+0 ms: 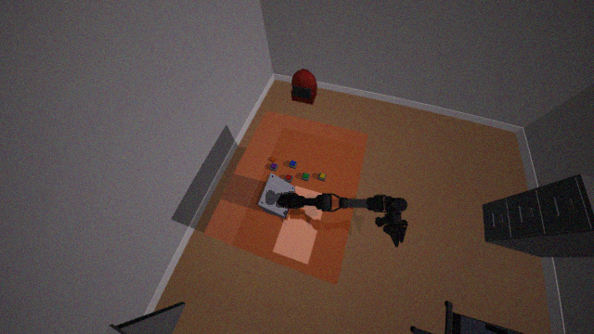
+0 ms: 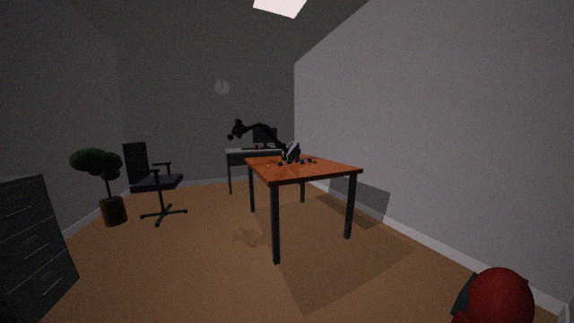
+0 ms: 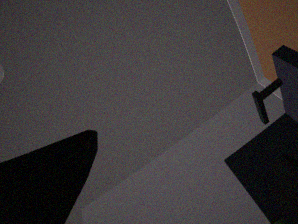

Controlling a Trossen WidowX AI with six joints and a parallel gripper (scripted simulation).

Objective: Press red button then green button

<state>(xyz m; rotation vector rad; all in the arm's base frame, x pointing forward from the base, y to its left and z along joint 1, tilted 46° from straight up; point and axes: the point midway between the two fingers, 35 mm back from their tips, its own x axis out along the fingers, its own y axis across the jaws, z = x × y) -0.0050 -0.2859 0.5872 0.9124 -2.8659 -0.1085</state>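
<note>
Now: the red button 69 cm to the left of my gripper tip, 28 cm below it and 19 cm ahead of it. Also, from my gripper tip: purple button: 83 cm to the left, 28 cm below, 23 cm ahead; then blue button: 71 cm to the left, 31 cm ahead, 28 cm below; then green button: 58 cm to the left, 28 cm below, 25 cm ahead.
</note>
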